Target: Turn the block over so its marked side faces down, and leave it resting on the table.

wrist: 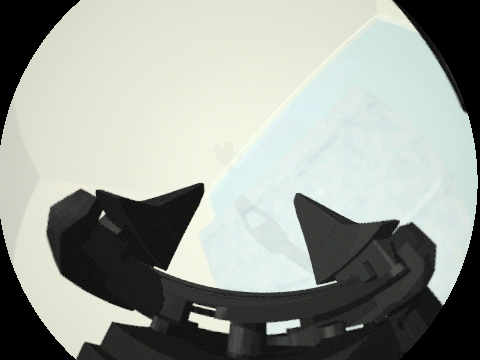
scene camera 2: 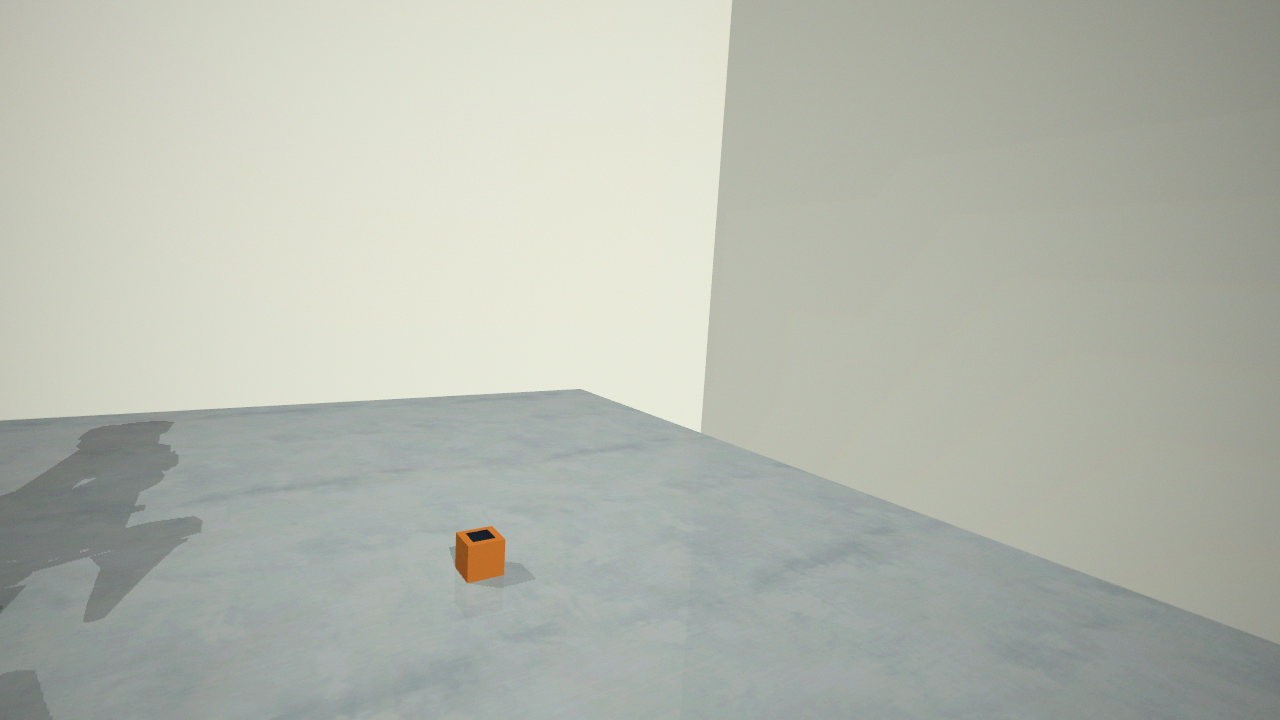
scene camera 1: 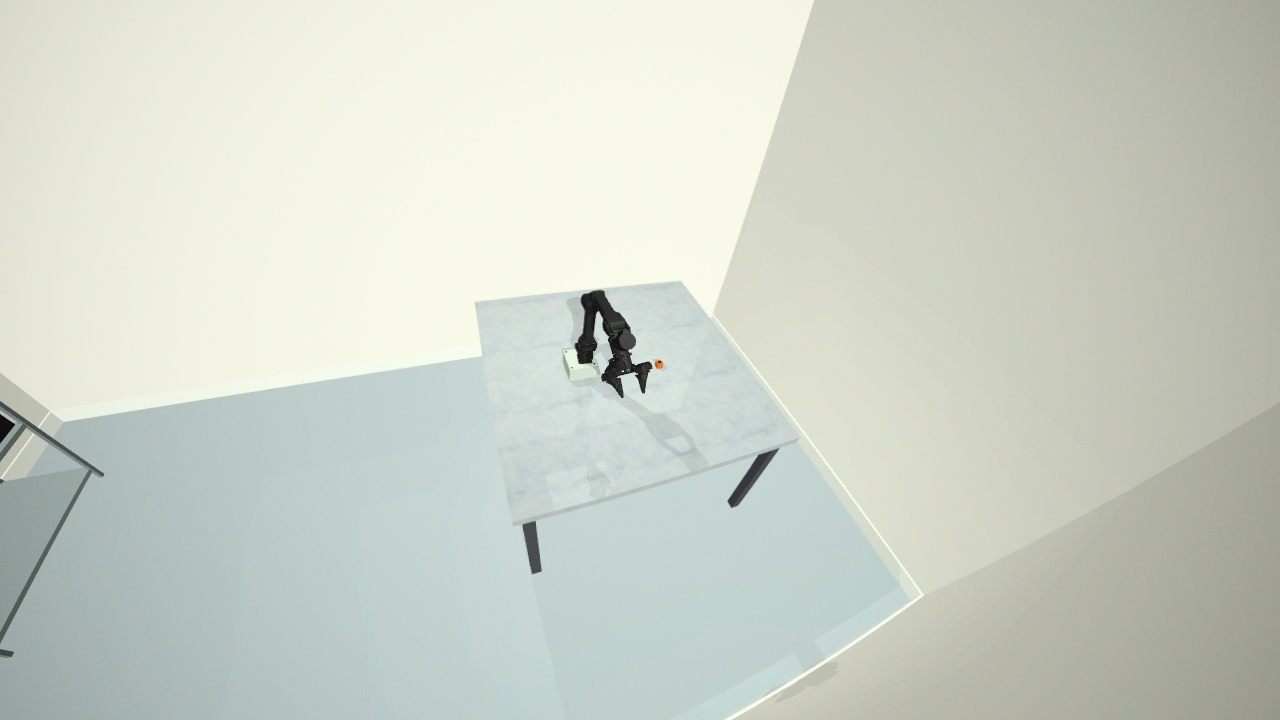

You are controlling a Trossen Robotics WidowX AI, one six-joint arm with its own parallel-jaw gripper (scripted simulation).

Path:
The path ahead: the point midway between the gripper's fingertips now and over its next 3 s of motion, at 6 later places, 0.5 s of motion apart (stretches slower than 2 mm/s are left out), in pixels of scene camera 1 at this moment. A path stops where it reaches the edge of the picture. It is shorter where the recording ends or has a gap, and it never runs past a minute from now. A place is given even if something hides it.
The gripper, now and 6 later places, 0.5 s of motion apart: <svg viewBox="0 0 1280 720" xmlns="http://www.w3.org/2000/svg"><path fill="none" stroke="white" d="M633 395L671 384L672 362L661 352L660 358L659 362L658 364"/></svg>

